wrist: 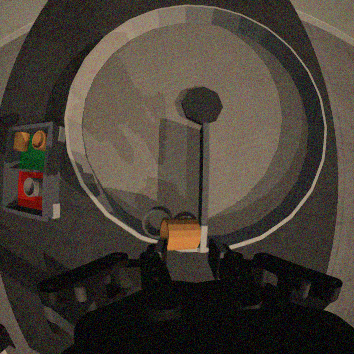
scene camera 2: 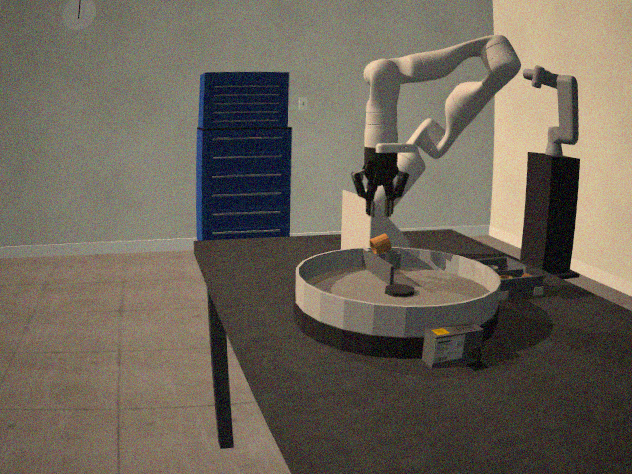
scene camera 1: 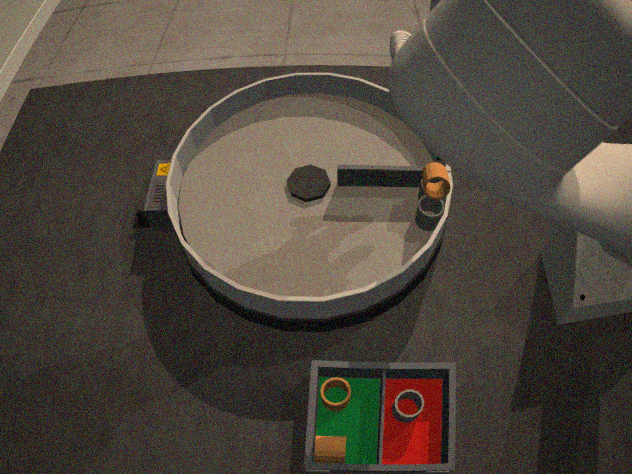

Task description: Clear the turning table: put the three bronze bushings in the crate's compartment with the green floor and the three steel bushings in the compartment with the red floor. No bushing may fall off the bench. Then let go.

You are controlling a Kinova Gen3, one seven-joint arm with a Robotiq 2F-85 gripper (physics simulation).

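Frame: origin at the arm's base, x ahead, y left, z up, level; millimetres.
Seen in the pictures: gripper, between the fingertips: (wrist: 187,248) (scene camera 2: 379,216).
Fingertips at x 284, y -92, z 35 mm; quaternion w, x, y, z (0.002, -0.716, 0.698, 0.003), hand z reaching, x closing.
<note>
Pixels of each thing's middle, then the offset from my fingertips to it. "pt": a spot on its surface instead. Level surfaces: height alone.
- dark ring edge, a spot on its surface: (wrist: 185,215) pt 84 mm down, 15 mm ahead, 0 mm left
- crate's green floor, height of its surface: 168 mm down
- upright bronze bushing, middle of its body: (scene camera 1: 335,394) (wrist: 43,141) 149 mm down, 127 mm ahead, 292 mm left
- lying bronze bushing, middle of its body: (scene camera 1: 330,450) (wrist: 21,141) 149 mm down, 130 mm ahead, 370 mm left
- central hub, middle of its body: (scene camera 1: 308,182) (wrist: 201,104) (scene camera 2: 399,290) 117 mm down, 178 mm ahead, 20 mm right
- divider, a spot on its surface: (wrist: 205,175) (scene camera 1: 385,167) pt 78 mm down, 66 mm ahead, 22 mm right
- crate, middle of its body: (scene camera 1: 381,420) (wrist: 29,170) (scene camera 2: 503,277) 149 mm down, 66 mm ahead, 327 mm left
- small labelled box, a spot on its surface: (scene camera 1: 155,188) pt 115 mm down, 419 mm ahead, 7 mm right
My gripper (scene camera 2: 379,211) (wrist: 187,248) hangs above the turning table's rim, fingers partly apart, nothing visible between them. Below the fingertips, clear of them, a bronze bushing (scene camera 1: 434,170) (scene camera 2: 379,243) (wrist: 183,236) sits tilted at the divider's outer end, by the rim. A steel bushing (scene camera 1: 428,222) (wrist: 146,227) stands beside it inside the table; another dark ring edge (wrist: 185,215), seemingly steel, is mostly hidden behind the bronze one. On the crate's green floor (scene camera 1: 359,426) are an upright bronze bushing (scene camera 1: 335,407) and one lying bronze bushing (scene camera 1: 330,448). A steel bushing (scene camera 1: 396,408) stands on the red floor (scene camera 1: 433,397).
The turning table's high wall (scene camera 1: 306,308) (scene camera 2: 387,320) surrounds a central hub (scene camera 1: 308,182) (scene camera 2: 399,290) (wrist: 202,105) and a divider (scene camera 1: 377,177) (wrist: 205,175). The crate (scene camera 1: 382,364) stands beside the table. A small labelled box (scene camera 1: 155,188) (scene camera 2: 449,346) is against the wall's opposite side.
</note>
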